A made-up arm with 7 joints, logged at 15 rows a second.
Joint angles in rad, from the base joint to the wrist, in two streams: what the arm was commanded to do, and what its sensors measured. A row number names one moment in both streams.
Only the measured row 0 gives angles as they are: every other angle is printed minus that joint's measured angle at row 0.
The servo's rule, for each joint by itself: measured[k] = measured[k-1] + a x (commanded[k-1-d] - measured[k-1]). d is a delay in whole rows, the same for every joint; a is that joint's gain. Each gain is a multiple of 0.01, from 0.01 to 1. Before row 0 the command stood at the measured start. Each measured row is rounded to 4 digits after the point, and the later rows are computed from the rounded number. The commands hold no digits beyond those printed.
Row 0, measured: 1.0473 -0.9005 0.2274 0.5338 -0.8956 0.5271 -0.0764
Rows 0 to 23, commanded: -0.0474 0.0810 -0.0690 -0.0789 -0.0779 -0.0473 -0.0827; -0.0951 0.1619 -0.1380 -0.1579 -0.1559 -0.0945 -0.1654; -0.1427 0.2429 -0.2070 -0.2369 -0.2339 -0.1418 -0.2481; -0.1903 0.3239 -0.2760 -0.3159 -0.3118 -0.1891 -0.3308; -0.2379 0.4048 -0.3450 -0.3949 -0.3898 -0.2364 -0.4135; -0.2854 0.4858 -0.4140 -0.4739 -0.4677 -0.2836 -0.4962; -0.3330 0.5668 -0.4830 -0.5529 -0.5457 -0.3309 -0.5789; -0.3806 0.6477 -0.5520 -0.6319 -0.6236 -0.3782 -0.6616; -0.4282 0.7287 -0.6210 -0.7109 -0.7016 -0.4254 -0.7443; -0.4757 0.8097 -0.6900 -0.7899 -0.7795 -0.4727 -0.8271; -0.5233 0.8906 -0.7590 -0.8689 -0.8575 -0.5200 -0.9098; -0.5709 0.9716 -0.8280 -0.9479 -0.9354 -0.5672 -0.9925; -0.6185 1.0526 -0.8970 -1.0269 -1.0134 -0.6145 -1.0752; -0.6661 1.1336 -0.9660 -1.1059 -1.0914 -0.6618 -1.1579; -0.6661 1.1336 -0.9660 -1.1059 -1.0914 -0.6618 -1.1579; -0.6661 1.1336 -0.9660 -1.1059 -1.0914 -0.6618 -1.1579; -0.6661 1.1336 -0.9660 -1.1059 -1.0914 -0.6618 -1.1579; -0.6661 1.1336 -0.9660 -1.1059 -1.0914 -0.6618 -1.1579; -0.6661 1.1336 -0.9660 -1.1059 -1.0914 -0.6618 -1.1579; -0.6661 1.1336 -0.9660 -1.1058 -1.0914 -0.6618 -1.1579; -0.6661 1.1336 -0.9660 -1.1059 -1.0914 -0.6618 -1.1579; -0.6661 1.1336 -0.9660 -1.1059 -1.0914 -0.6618 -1.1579; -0.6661 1.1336 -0.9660 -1.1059 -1.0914 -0.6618 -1.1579; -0.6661 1.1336 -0.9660 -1.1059 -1.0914 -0.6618 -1.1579
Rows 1 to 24, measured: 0.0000 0.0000 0.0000 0.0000 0.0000 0.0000 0.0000; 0.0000 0.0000 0.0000 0.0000 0.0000 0.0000 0.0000; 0.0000 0.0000 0.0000 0.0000 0.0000 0.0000 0.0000; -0.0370 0.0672 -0.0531 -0.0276 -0.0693 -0.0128 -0.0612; -0.0823 0.1458 -0.1185 -0.0732 -0.1464 -0.0349 -0.1383; -0.1294 0.2264 -0.1866 -0.1305 -0.2243 -0.0638 -0.2196; -0.1769 0.3073 -0.2554 -0.1954 -0.3022 -0.0976 -0.3019; -0.2245 0.3882 -0.3244 -0.2652 -0.3802 -0.1351 -0.3845; -0.2720 0.4692 -0.3934 -0.3382 -0.4581 -0.1752 -0.4672; -0.3196 0.5502 -0.4624 -0.4133 -0.5361 -0.2172 -0.5499; -0.3672 0.6311 -0.5314 -0.4898 -0.6140 -0.2607 -0.6326; -0.4148 0.7121 -0.6004 -0.5672 -0.6920 -0.3052 -0.7153; -0.4623 0.7931 -0.6694 -0.6451 -0.7699 -0.3504 -0.7980; -0.5099 0.8740 -0.7384 -0.7234 -0.8479 -0.3962 -0.8807; -0.5575 0.9550 -0.8074 -0.8020 -0.9258 -0.4424 -0.9634; -0.6051 1.0360 -0.8764 -0.8807 -1.0038 -0.4889 -1.0461; -0.6527 1.1170 -0.9454 -0.9595 -1.0818 -0.5356 -1.1288; -0.6632 1.1308 -0.9613 -1.0107 -1.0903 -0.5697 -1.1503; -0.6655 1.1331 -0.9649 -1.0440 -1.0913 -0.5946 -1.1559; -0.6660 1.1335 -0.9657 -1.0657 -1.0914 -0.6127 -1.1574; -0.6661 1.1336 -0.9659 -1.0798 -1.0914 -0.6260 -1.1578; -0.6661 1.1336 -0.9660 -1.0889 -1.0914 -0.6357 -1.1579; -0.6661 1.1336 -0.9660 -1.0948 -1.0914 -0.6427 -1.1579; -0.6661 1.1336 -0.9660 -1.0987 -1.0914 -0.6479 -1.1579
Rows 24 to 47, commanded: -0.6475 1.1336 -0.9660 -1.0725 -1.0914 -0.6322 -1.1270; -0.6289 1.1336 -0.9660 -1.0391 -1.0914 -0.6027 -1.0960; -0.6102 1.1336 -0.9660 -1.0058 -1.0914 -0.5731 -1.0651; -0.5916 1.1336 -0.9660 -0.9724 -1.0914 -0.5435 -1.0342; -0.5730 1.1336 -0.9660 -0.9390 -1.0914 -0.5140 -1.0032; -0.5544 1.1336 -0.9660 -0.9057 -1.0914 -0.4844 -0.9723; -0.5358 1.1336 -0.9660 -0.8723 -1.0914 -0.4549 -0.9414; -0.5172 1.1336 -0.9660 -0.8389 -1.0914 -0.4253 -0.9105; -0.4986 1.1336 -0.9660 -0.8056 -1.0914 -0.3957 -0.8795; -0.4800 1.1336 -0.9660 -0.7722 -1.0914 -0.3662 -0.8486; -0.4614 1.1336 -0.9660 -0.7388 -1.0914 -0.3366 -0.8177; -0.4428 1.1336 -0.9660 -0.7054 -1.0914 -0.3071 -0.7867; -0.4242 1.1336 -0.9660 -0.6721 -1.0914 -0.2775 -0.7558; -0.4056 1.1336 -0.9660 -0.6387 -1.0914 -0.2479 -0.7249; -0.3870 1.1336 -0.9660 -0.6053 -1.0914 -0.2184 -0.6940; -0.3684 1.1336 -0.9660 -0.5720 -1.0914 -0.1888 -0.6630; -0.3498 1.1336 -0.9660 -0.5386 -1.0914 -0.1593 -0.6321; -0.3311 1.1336 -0.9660 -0.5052 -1.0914 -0.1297 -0.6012; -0.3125 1.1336 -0.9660 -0.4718 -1.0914 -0.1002 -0.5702; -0.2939 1.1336 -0.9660 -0.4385 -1.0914 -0.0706 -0.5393; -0.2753 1.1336 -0.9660 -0.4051 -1.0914 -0.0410 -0.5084; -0.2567 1.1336 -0.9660 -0.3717 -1.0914 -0.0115 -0.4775; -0.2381 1.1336 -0.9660 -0.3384 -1.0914 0.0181 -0.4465; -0.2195 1.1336 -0.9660 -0.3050 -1.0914 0.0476 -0.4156
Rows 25 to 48, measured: -0.6661 1.1336 -0.9660 -1.1012 -1.0914 -0.6517 -1.1579; -0.6661 1.1336 -0.9660 -1.1028 -1.0914 -0.6544 -1.1579; -0.6661 1.1336 -0.9660 -1.1039 -1.0914 -0.6564 -1.1579; -0.6516 1.1336 -0.9660 -1.0929 -1.0914 -0.6499 -1.1350; -0.6339 1.1336 -0.9660 -1.0741 -1.0914 -0.6372 -1.1061; -0.6154 1.1336 -0.9660 -1.0502 -1.0914 -0.6199 -1.0758; -0.5968 1.1336 -0.9660 -1.0230 -1.0914 -0.5993 -1.0450; -0.5782 1.1336 -0.9660 -0.9936 -1.0914 -0.5763 -1.0141; -0.5596 1.1336 -0.9660 -0.9628 -1.0914 -0.5515 -0.9832; -0.5410 1.1336 -0.9660 -0.9311 -1.0914 -0.5254 -0.9523; -0.5224 1.1336 -0.9660 -0.8988 -1.0914 -0.4984 -0.9214; -0.5038 1.1336 -0.9660 -0.8662 -1.0914 -0.4707 -0.8904; -0.4852 1.1336 -0.9660 -0.8333 -1.0914 -0.4425 -0.8595; -0.4666 1.1336 -0.9660 -0.8002 -1.0914 -0.4139 -0.8286; -0.4480 1.1336 -0.9660 -0.7670 -1.0914 -0.3851 -0.7976; -0.4294 1.1336 -0.9660 -0.7338 -1.0914 -0.3560 -0.7667; -0.4108 1.1336 -0.9660 -0.7005 -1.0914 -0.3268 -0.7358; -0.3922 1.1336 -0.9660 -0.6672 -1.0914 -0.2975 -0.7049; -0.3736 1.1336 -0.9660 -0.6339 -1.0914 -0.2682 -0.6739; -0.3550 1.1336 -0.9660 -0.6005 -1.0914 -0.2388 -0.6430; -0.3364 1.1336 -0.9660 -0.5671 -1.0914 -0.2093 -0.6121; -0.3178 1.1336 -0.9660 -0.5337 -1.0914 -0.1798 -0.5811; -0.2992 1.1336 -0.9660 -0.5004 -1.0914 -0.1503 -0.5502; -0.2806 1.1336 -0.9660 -0.4670 -1.0914 -0.1208 -0.5193
